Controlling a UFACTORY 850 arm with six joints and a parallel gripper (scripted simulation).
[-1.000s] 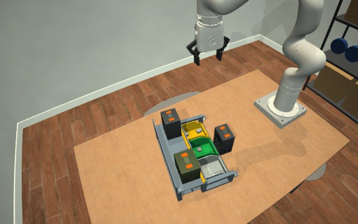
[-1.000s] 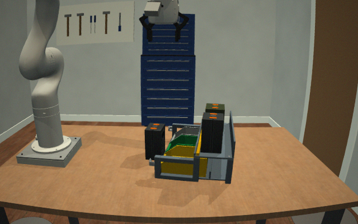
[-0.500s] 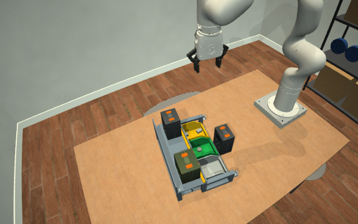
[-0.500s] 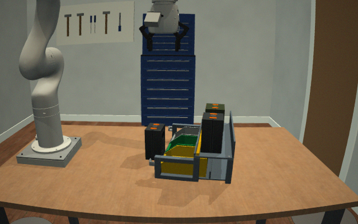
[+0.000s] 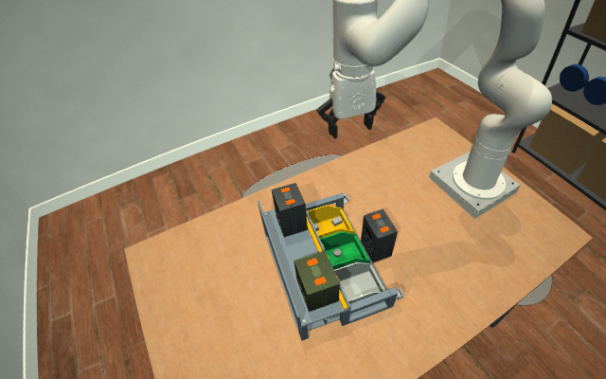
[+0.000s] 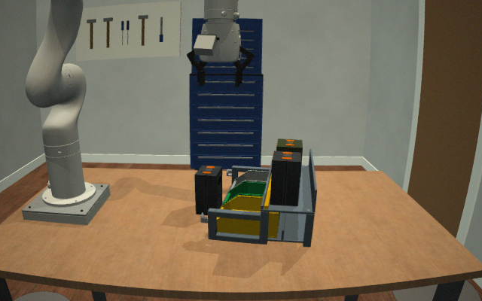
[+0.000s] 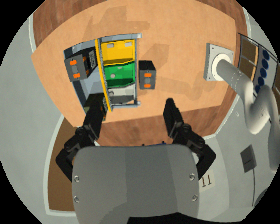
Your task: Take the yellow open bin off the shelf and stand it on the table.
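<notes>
My hand is 36 cm above the yellow bin, 8 cm short of it and 1 cm to the left of it. From my hand the other things lie so: grey bin 36 cm below, 22 cm to the left, 10 cm ahead; olive box 25 cm below, 21 cm to the left, 20 cm ahead; green bin 36 cm below, 10 cm to the left, 9 cm ahead.
</notes>
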